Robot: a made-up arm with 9 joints. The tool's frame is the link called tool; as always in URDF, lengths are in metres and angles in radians. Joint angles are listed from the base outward. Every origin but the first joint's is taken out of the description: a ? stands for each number. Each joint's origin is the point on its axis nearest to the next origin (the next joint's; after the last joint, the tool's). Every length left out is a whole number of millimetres.
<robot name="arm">
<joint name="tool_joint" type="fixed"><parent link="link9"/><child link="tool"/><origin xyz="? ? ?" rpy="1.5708 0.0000 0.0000"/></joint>
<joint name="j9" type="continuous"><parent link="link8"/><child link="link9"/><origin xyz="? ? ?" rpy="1.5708 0.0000 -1.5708"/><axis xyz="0 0 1"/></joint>
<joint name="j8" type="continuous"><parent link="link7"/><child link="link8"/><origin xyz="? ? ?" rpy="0.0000 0.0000 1.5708"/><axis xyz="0 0 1"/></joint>
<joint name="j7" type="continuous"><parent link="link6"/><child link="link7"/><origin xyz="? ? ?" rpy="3.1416 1.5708 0.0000"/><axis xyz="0 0 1"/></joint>
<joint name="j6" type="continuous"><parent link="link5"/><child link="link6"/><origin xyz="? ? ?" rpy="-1.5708 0.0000 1.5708"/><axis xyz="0 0 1"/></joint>
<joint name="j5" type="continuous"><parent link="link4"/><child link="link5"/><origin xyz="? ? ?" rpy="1.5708 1.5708 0.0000"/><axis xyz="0 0 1"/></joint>
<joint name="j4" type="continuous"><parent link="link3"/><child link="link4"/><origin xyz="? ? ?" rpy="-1.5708 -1.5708 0.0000"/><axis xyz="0 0 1"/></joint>
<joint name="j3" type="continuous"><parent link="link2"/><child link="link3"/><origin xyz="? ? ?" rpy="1.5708 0.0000 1.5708"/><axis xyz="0 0 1"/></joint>
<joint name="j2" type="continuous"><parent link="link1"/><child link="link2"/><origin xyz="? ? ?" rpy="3.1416 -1.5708 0.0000"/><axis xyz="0 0 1"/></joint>
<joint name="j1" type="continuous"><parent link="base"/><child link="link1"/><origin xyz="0.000 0.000 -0.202" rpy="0.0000 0.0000 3.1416"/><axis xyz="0 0 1"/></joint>
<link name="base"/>
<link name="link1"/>
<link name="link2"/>
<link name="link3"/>
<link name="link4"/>
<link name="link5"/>
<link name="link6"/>
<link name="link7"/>
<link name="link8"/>
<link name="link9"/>
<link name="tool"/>
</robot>
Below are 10 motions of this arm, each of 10 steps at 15 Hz.
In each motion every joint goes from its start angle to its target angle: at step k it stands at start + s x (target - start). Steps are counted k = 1, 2, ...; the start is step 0. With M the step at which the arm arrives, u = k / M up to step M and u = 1 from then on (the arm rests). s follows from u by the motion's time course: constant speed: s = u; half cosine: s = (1 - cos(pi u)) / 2; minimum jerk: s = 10 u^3 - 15 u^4 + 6 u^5.
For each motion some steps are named. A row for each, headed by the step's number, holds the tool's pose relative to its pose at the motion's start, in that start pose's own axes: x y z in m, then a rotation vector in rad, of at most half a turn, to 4 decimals.
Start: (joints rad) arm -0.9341 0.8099 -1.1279 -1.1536 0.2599 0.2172 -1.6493 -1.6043 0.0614
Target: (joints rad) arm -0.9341 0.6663 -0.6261 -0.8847 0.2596 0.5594 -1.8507 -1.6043 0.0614
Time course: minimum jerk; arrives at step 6
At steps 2, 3, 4, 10:
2: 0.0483 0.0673 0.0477 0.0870 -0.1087 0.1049
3: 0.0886 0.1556 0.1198 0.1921 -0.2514 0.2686
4: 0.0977 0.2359 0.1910 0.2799 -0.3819 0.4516
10: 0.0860 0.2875 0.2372 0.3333 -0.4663 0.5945

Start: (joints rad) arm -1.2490 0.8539 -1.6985 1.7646 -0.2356 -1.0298 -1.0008 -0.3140 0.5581
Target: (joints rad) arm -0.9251 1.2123 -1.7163 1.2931 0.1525 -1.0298 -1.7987 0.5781 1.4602
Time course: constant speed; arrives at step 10
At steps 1, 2, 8, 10:
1: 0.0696 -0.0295 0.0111 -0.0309 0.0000 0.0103
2: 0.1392 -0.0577 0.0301 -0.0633 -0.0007 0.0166
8: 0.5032 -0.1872 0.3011 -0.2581 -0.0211 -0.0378
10: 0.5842 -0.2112 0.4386 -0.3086 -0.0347 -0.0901

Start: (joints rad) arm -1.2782 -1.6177 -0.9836 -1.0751 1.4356 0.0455 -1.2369 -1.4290 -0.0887
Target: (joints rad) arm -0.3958 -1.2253 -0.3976 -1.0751 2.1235 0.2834 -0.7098 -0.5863 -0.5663
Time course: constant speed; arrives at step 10
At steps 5, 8, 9, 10:
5: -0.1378 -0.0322 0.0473 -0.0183 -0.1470 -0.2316
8: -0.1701 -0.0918 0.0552 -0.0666 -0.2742 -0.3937
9: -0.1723 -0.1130 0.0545 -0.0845 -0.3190 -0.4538
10: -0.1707 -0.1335 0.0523 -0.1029 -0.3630 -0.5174

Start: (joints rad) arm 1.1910 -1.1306 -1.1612 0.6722 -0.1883 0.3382 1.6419 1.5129 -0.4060
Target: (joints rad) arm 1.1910 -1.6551 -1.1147 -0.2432 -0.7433 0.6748 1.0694 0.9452 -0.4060
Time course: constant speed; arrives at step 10
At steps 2, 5, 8, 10:
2: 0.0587 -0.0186 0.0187 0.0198 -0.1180 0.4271
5: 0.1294 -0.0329 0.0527 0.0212 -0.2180 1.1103
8: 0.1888 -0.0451 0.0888 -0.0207 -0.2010 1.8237
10: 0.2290 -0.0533 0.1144 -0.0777 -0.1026 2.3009

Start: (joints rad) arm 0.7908 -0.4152 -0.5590 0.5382 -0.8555 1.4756 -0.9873 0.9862 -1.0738
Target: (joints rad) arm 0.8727 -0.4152 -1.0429 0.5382 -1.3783 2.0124 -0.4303 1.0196 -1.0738
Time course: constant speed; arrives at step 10
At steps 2, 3, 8, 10:
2: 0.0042 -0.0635 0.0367 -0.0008 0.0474 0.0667
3: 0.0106 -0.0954 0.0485 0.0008 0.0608 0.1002
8: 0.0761 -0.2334 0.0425 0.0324 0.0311 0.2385
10: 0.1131 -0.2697 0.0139 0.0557 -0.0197 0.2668

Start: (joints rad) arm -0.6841 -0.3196 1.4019 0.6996 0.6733 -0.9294 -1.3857 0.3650 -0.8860
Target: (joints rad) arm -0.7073 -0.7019 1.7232 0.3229 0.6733 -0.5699 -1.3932 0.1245 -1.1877
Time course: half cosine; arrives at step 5
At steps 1, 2, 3, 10:
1: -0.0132 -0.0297 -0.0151 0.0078 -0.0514 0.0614
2: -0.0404 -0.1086 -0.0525 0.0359 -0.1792 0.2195
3: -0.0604 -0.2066 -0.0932 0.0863 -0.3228 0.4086
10: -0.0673 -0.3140 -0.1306 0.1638 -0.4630 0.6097

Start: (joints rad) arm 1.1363 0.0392 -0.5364 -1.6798 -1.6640 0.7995 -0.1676 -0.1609 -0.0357
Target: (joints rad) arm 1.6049 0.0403 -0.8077 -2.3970 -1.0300 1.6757 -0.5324 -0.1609 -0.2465
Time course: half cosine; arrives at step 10
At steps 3, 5, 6, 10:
3: 0.0595 -0.1563 -0.0075 -0.2243 -0.1404 0.1124
5: 0.1600 -0.3363 0.0380 -0.5103 -0.3323 0.2293
6: 0.2094 -0.4079 0.0788 -0.6425 -0.4261 0.2673
10: 0.2910 -0.5143 0.1806 -0.8836 -0.6082 0.2919

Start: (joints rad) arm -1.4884 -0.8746 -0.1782 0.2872 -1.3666 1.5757 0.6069 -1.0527 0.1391
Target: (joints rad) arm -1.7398 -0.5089 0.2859 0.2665 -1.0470 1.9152 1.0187 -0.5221 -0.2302
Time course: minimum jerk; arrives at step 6
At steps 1, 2, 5, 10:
1: 0.0013 -0.0005 0.0009 -0.0085 0.0045 -0.0579
2: 0.0039 -0.0081 0.0048 -0.0705 0.0241 -0.3351
5: -0.0926 -0.0978 0.0602 -0.7298 0.0637 -1.2975
10: -0.1011 -0.1021 0.0664 -0.7754 0.0627 -1.3292

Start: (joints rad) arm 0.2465 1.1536 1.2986 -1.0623 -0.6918 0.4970 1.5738 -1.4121 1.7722
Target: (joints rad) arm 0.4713 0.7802 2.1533 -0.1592 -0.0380 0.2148 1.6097 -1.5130 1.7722
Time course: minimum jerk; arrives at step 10
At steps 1, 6, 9, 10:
1: 0.0019 -0.0075 0.0016 0.0013 -0.0016 -0.0085
6: -0.0772 -0.7322 0.3019 -0.0835 -0.3332 -0.7531
9: -0.3486 -1.0092 0.5447 -0.2928 -0.5590 -1.1104
10: -0.3582 -1.0147 0.5520 -0.3004 -0.5653 -1.1202

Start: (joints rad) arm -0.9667 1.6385 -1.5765 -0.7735 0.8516 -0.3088 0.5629 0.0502 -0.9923
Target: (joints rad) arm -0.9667 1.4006 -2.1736 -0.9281 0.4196 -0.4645 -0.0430 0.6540 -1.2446
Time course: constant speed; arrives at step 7
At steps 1, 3, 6, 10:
1: -0.0021 -0.0025 0.0036 -0.0763 -0.0496 -0.0223
3: -0.0070 -0.0005 0.0055 -0.2224 -0.1526 -0.0694
6: -0.0122 0.0150 -0.0100 -0.4221 -0.3171 -0.1447
10: -0.0122 0.0220 -0.0205 -0.4826 -0.3747 -0.1705

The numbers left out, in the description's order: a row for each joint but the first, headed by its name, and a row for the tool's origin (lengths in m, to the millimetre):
tool: 0.067 0.070 0.000
j9: -0.150 0.071 0.000
j8: -0.035 0.119 0.000
j7: -0.524 -0.047 0.000
j6: -0.224 -0.075 0.000
j5: -0.030 0.022 0.000
j4: -0.021 0.134 0.000
j3: -0.127 -0.115 0.000
j2: 0.083 0.061 0.000

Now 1 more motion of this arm.
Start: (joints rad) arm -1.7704 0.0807 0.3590 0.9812 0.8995 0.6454 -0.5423 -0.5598 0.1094
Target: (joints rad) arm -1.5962 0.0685 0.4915 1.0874 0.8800 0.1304 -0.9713 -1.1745 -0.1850
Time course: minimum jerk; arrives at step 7
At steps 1, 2, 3, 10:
1: 0.0076 -0.0011 -0.0042 -0.0029 -0.0219 0.0240
2: 0.0479 -0.0081 -0.0247 -0.0218 -0.1359 0.1500
3: 0.1244 -0.0268 -0.0565 -0.0713 -0.3403 0.3861
10: 0.3586 -0.1121 -0.0917 -0.3118 -0.8316 1.0982

